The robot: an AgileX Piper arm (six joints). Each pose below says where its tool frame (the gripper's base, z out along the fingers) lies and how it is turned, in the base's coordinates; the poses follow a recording.
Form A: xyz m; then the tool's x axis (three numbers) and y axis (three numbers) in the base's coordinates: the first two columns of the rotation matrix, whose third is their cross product.
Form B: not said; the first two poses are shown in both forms.
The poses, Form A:
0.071 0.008 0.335 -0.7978 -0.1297 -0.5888 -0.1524 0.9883 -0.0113
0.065 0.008 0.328 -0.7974 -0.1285 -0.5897 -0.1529 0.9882 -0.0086
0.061 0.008 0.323 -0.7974 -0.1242 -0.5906 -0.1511 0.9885 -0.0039
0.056 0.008 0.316 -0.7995 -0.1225 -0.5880 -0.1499 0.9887 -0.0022
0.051 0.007 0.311 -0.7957 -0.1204 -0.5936 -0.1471 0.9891 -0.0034
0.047 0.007 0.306 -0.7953 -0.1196 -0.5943 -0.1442 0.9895 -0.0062
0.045 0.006 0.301 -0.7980 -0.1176 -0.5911 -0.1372 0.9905 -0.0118
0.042 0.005 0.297 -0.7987 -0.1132 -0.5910 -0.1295 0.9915 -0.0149
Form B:
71 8 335 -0.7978 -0.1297 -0.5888 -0.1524 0.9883 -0.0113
65 8 328 -0.7974 -0.1285 -0.5897 -0.1529 0.9882 -0.0086
61 8 323 -0.7974 -0.1242 -0.5906 -0.1511 0.9885 -0.0039
56 8 316 -0.7995 -0.1225 -0.5880 -0.1499 0.9887 -0.0022
51 7 311 -0.7957 -0.1204 -0.5936 -0.1471 0.9891 -0.0034
47 7 306 -0.7953 -0.1196 -0.5943 -0.1442 0.9895 -0.0062
45 6 301 -0.7980 -0.1176 -0.5911 -0.1372 0.9905 -0.0118
42 5 297 -0.7987 -0.1132 -0.5910 -0.1295 0.9915 -0.0149

